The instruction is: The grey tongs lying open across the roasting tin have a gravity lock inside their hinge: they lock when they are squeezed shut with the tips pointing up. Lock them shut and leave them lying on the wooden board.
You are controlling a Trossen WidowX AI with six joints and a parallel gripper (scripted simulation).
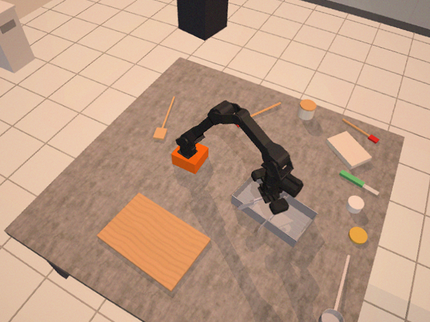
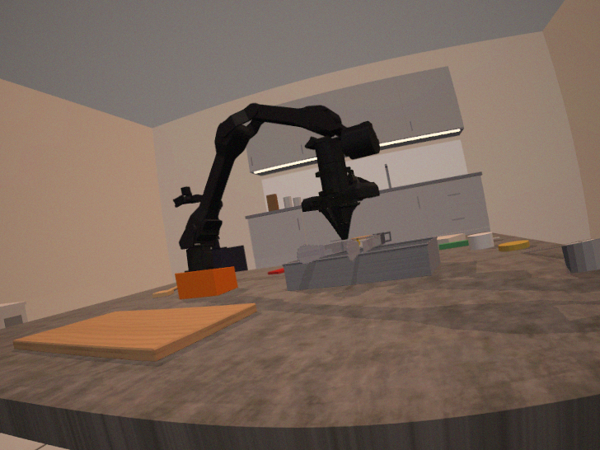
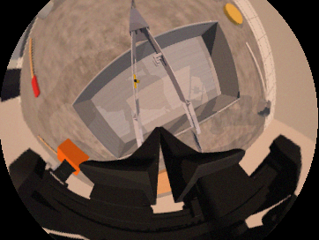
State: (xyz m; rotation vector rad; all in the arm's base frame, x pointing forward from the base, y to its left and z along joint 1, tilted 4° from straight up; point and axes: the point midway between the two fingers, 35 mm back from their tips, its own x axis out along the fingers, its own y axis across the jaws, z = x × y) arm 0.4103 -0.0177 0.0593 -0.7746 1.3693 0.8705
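Now: the grey roasting tin 20 mm ahead of my gripper tip, 30 mm to the left of it and 60 mm below it. The rest, counted from my gripper tip: wooden board: 260 mm behind, 350 mm to the right, 80 mm below; then yellow disc: 340 mm ahead, 150 mm to the left, 80 mm below; then white cylinder: 270 mm ahead, 260 mm to the left, 70 mm below.
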